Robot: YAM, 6 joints.
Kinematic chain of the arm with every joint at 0, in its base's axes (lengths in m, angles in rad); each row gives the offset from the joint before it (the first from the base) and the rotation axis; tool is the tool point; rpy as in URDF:
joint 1: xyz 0 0 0.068 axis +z
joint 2: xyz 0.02 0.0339 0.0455 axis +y
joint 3: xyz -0.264 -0.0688 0 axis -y
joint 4: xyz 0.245 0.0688 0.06 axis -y
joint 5: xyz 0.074 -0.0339 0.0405 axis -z
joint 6: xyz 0.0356 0 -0.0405 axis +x
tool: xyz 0 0 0 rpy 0 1.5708 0
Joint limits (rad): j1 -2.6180..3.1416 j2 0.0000..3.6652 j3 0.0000..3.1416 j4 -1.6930..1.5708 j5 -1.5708..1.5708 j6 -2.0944..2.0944
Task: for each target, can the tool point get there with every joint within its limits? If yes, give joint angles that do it. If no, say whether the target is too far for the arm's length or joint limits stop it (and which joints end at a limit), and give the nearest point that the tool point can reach.
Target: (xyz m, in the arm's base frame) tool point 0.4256 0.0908 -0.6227
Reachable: no: too far | nearest point 0.3476 0.0741 -0.3642 | short by 0.271 m
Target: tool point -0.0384 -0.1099 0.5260
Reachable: yes | joints -1.6455 0.9498 1.6281 -0.7072 1.0069 0.9831
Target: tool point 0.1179 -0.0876 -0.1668
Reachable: yes | joints -0.8427 3.2890 1.3029 -1.2286 -0.9873 -0.0539
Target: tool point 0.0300 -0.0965 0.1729
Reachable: yes | joints -1.5109 0.8370 0.4509 -1.1315 -0.7475 -1.2116
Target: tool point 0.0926 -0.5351 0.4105
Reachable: yes | joints -1.4064 2.4515 2.7946 -0.4343 -0.1056 0.9427
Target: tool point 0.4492 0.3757 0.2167
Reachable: yes | joints 0.6743 2.5412 2.0269 0.7241 -0.3745 -0.3681
